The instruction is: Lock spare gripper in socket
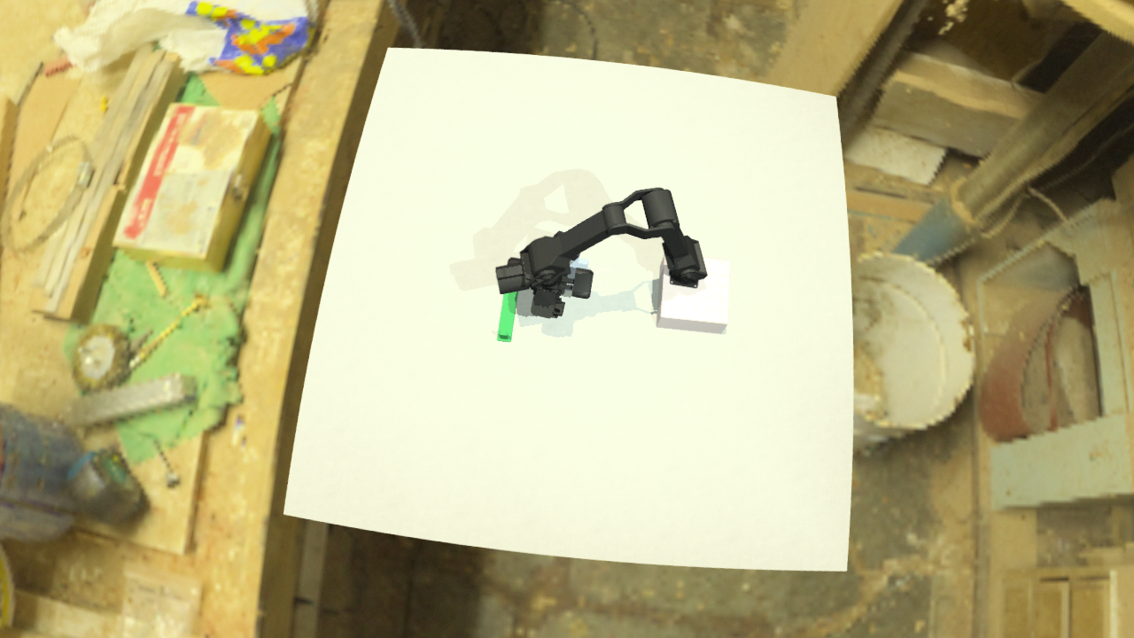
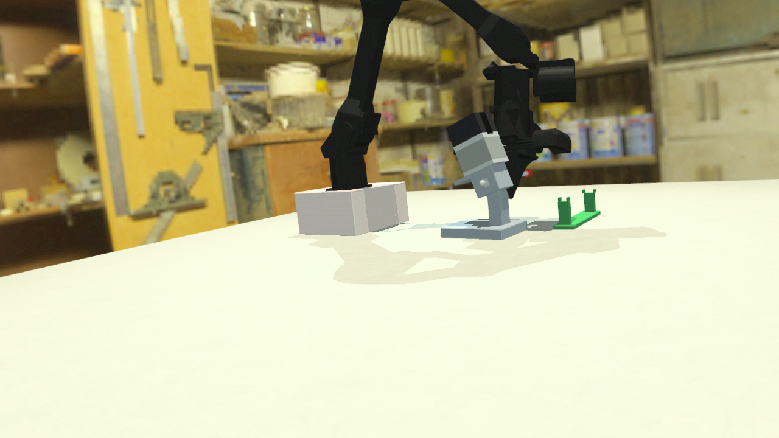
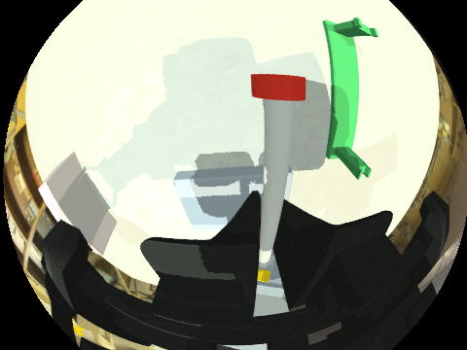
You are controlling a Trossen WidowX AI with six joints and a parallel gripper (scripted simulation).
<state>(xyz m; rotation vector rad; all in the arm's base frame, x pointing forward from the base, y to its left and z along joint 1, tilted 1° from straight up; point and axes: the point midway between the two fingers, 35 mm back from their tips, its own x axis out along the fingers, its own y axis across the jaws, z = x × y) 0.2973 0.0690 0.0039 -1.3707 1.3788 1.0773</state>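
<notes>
Now: the grey mount 4 cm to the right of my gripper tip and 1 cm behind it. Also, from my gripper tip: spare gripper (8 cm above, 5 cm to the right, 1 cm behind); then green cradle (9 cm ahead, 7 cm to the left, 2 cm below).
</notes>
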